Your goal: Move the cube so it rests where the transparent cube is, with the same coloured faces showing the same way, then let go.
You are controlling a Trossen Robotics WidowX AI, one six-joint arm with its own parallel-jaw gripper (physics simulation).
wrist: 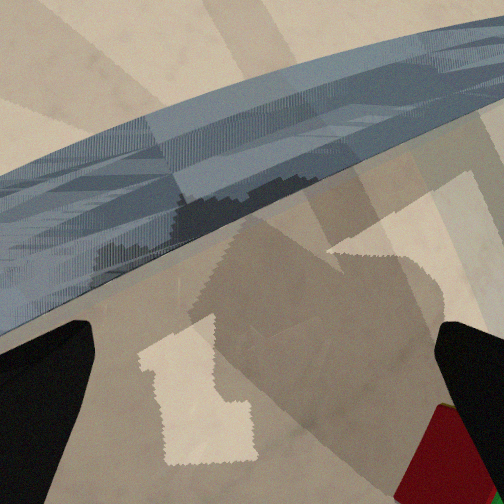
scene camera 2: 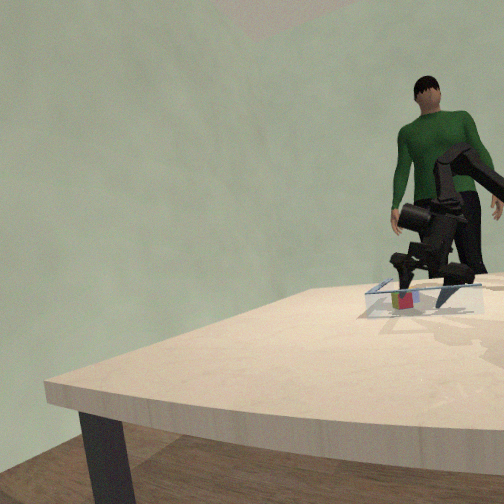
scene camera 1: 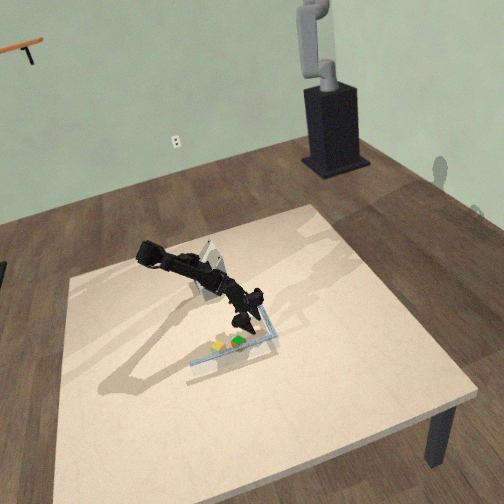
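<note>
The small multicoloured cube (scene camera 1: 228, 343) rests on the table inside the pale transparent cube outline (scene camera 1: 238, 345); yellow and green faces show from above. From the side its red and green faces show (scene camera 2: 403, 299). My gripper (scene camera 1: 246, 322) hangs just above and behind the cube, fingers spread and holding nothing. In the wrist view both dark fingertips sit at the lower corners, with a red corner of the cube (wrist: 440, 462) at the lower right and the blue-grey transparent edge (wrist: 250, 190) crossing the frame.
A grey idle arm on a black pedestal (scene camera 1: 333, 125) stands on the floor beyond the table. A person in a green top (scene camera 2: 437, 170) stands behind the table in the side view.
</note>
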